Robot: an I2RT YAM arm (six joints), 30 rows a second.
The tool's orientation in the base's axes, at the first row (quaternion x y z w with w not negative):
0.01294 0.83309 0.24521 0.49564
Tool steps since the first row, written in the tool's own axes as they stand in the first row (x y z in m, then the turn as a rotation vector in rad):
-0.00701 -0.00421 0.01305 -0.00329 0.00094 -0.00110
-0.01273 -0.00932 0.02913 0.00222 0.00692 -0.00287
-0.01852 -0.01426 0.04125 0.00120 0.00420 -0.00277
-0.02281 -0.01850 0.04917 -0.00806 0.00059 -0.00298
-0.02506 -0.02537 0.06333 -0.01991 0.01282 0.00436
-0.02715 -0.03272 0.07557 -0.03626 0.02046 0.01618
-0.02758 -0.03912 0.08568 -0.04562 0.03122 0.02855
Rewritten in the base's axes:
0.01536 -0.00039 -0.00110 0.00055 -0.00048 0.00352
0.03278 -0.00004 -0.00481 -0.00505 0.00554 0.00221
0.04690 -0.00112 -0.00685 -0.00385 0.00291 0.00186
0.05661 -0.00285 -0.00820 0.00149 -0.00279 0.00801
0.07106 -0.00388 -0.01475 0.01091 0.00773 0.02002
0.08394 -0.00605 -0.02089 0.02737 0.01480 0.03205
0.09399 -0.00779 -0.02716 0.04003 0.02668 0.03945

